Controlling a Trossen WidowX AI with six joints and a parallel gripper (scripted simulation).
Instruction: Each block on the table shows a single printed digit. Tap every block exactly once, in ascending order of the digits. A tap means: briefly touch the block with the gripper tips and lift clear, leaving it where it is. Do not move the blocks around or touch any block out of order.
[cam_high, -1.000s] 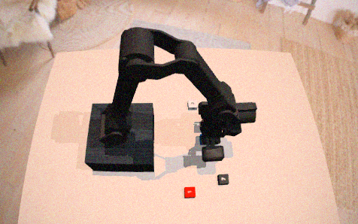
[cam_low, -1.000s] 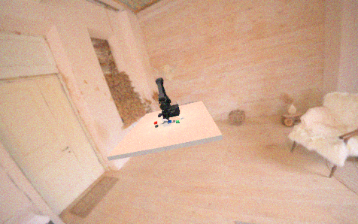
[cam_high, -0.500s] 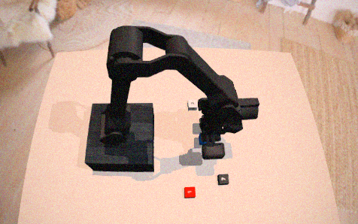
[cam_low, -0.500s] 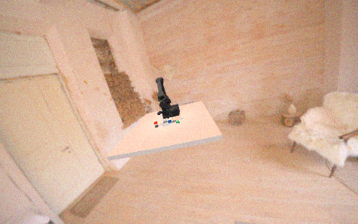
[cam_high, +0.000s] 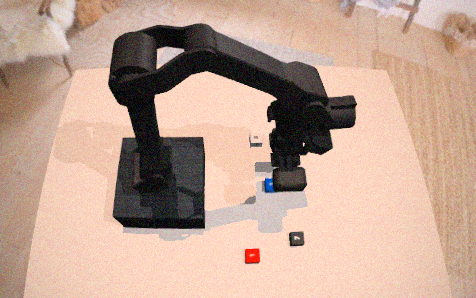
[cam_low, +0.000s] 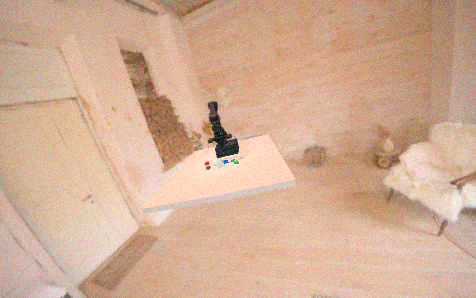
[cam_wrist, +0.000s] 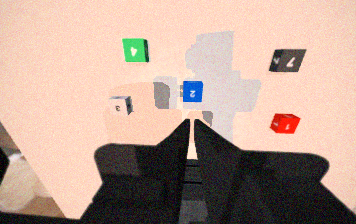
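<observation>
Right now the white block is 120 mm to the left of my gripper tip, 110 mm below it and 40 mm behind it. Also, from my gripper tip: blue block 110 mm below, 10 mm to the right; green block 110 mm below, 90 mm to the left, 60 mm ahead; dark grey block 140 mm to the right, 110 mm below, 60 mm ahead.
</observation>
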